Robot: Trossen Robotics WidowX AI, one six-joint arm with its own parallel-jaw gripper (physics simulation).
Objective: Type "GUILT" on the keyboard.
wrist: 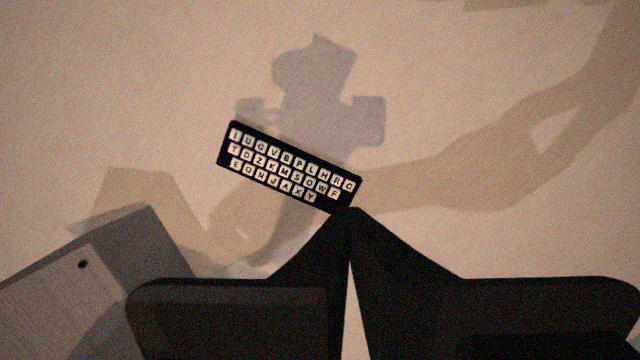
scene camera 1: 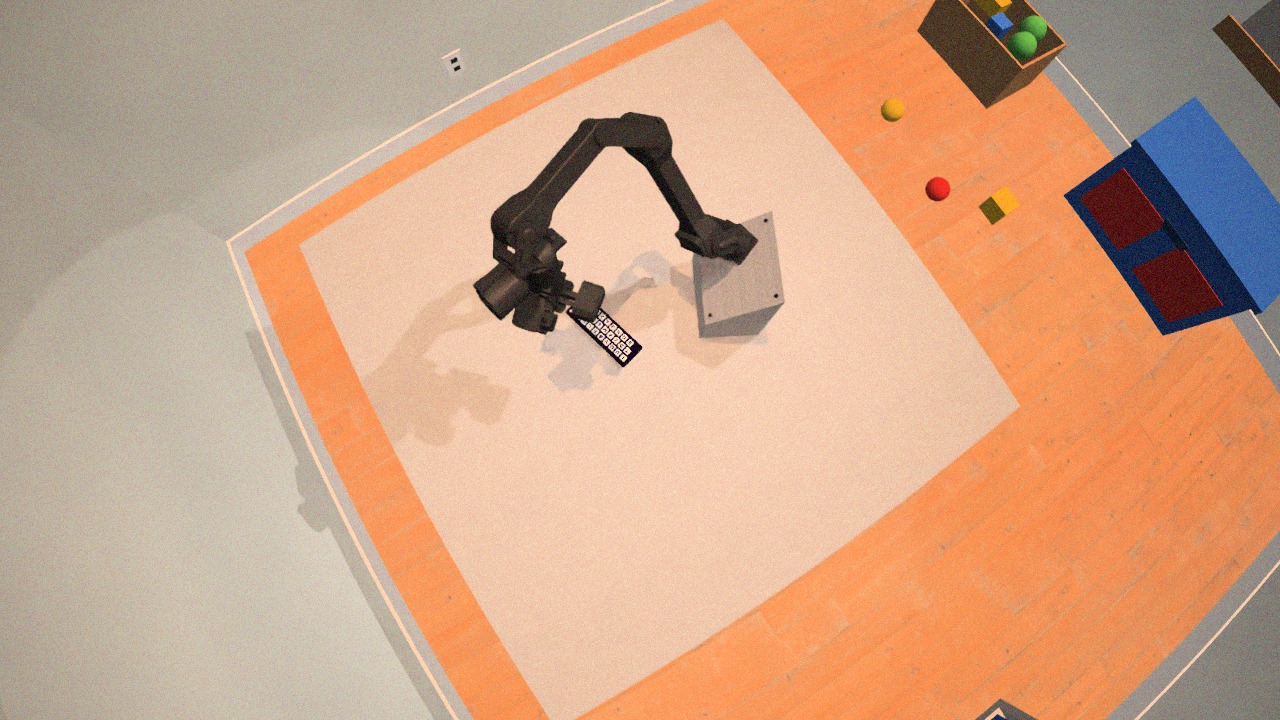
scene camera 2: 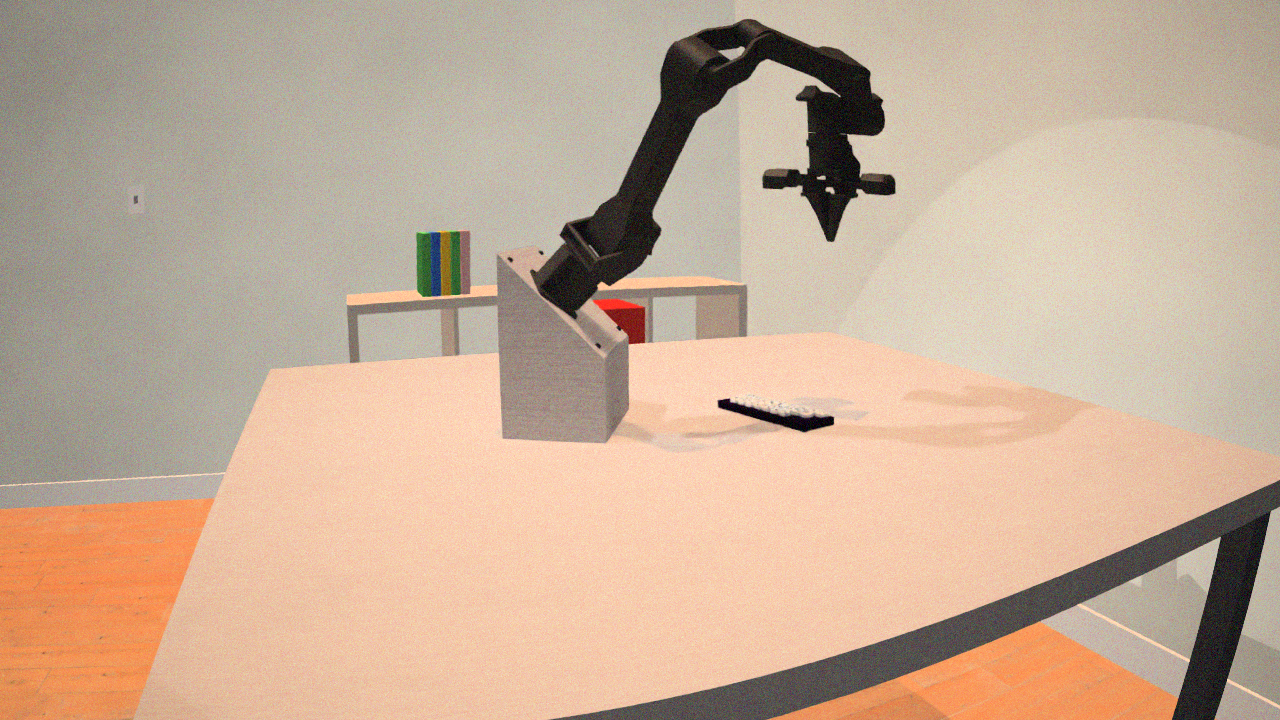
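Where they show: gripper, fingertip midpoint: (wrist: pixel 347 217) (scene camera 1: pixel 554 307) (scene camera 2: pixel 830 241); arm's base, origin of the base link: (scene camera 1: pixel 739 244) (scene camera 2: pixel 552 294).
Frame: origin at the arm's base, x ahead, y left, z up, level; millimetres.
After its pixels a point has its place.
The black keyboard (scene camera 1: pixel 609 337) @(x 288, y -103, z -164 mm) (scene camera 2: pixel 775 412) @(x 257, y -151, z -165 mm) (wrist: pixel 285 171) @(x 283, y -123, z -163 mm) lies flat on the table with white letter keys. In the wrist view its top row reads I U G V B P L H R C, with the G key (wrist: pixel 260 146) @(x 302, y -83, z -163 mm), U key (wrist: pixel 248 140) @(x 303, y -67, z -163 mm), I key (wrist: pixel 235 135) @(x 303, y -50, z -163 mm) and L key (wrist: pixel 311 169) @(x 297, y -152, z -163 mm). The T key (wrist: pixel 234 148) @(x 287, y -53, z -163 mm) starts the second row. My gripper (scene camera 2: pixel 830 239) @(x 350, y -168, z 68 mm) (wrist: pixel 347 217) @(x 350, y -168, z 68 mm) is shut and empty, pointing down high above the table. In the wrist view its tips overlap the keyboard's lower right corner, near the blank end. In scene camera 1 the arm hides the tips and one keyboard end.
The grey slanted arm base (scene camera 1: pixel 735 284) @(x 68, y 45, z -14 mm) (scene camera 2: pixel 554 385) @(x -24, y -40, z -108 mm) (wrist: pixel 70 285) @(x 117, y 44, z -48 mm) stands on the table (scene camera 1: pixel 716 501) @(x 409, y 304, z -180 mm) (scene camera 2: pixel 572 555) @(x -212, y -359, z -180 mm) near the keyboard. Shadows of the arm fall around the keyboard. Behind the table are a shelf with books (scene camera 2: pixel 443 263) and a red box (scene camera 2: pixel 633 322).
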